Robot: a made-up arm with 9 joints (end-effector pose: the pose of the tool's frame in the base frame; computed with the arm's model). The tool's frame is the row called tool. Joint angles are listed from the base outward.
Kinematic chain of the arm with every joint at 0, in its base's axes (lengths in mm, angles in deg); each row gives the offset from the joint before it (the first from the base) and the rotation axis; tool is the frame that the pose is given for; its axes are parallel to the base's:
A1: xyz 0 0 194.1 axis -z
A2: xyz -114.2 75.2 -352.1 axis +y
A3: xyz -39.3 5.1 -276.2 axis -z
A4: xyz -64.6 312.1 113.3 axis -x
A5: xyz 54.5 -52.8 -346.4 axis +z
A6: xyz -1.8 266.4 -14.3 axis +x
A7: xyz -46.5 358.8 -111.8 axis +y
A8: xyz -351 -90.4 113 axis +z
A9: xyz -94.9 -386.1 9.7 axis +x
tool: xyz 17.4 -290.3 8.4
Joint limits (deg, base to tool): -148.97..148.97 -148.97..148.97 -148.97..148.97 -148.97..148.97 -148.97..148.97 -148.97..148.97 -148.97..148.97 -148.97..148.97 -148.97..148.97
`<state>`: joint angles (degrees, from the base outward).
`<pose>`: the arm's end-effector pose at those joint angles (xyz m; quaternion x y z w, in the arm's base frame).
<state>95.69 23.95 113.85 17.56 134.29 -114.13 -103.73 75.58 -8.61</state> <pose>0.3234 0.5205 -0.4259 -0.4954 0.0716 0.7035 0.5046</pose>
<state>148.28 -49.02 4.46 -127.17 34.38 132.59 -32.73 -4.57 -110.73</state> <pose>0.8489 -0.4455 -0.7364 0.0808 -0.7518 -0.1221 0.6430</pose>
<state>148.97 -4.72 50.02 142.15 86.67 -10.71 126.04 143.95 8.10</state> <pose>1.1735 -0.1778 0.2300 -0.5899 0.3897 0.2112 0.6749</pose>
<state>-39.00 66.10 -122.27 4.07 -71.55 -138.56 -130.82 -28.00 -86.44</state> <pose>0.1335 -0.1664 -0.0517 0.3744 -0.7801 0.3891 0.3159</pose>
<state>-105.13 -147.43 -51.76 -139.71 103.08 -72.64 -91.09 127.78 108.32</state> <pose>-0.4711 0.2383 -0.9782 -0.3152 0.8474 0.1981 0.3785</pose>
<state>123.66 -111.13 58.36 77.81 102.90 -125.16 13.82 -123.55 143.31</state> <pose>-0.1201 0.2951 -0.5672 -0.6148 -0.0383 0.1605 0.7712</pose>
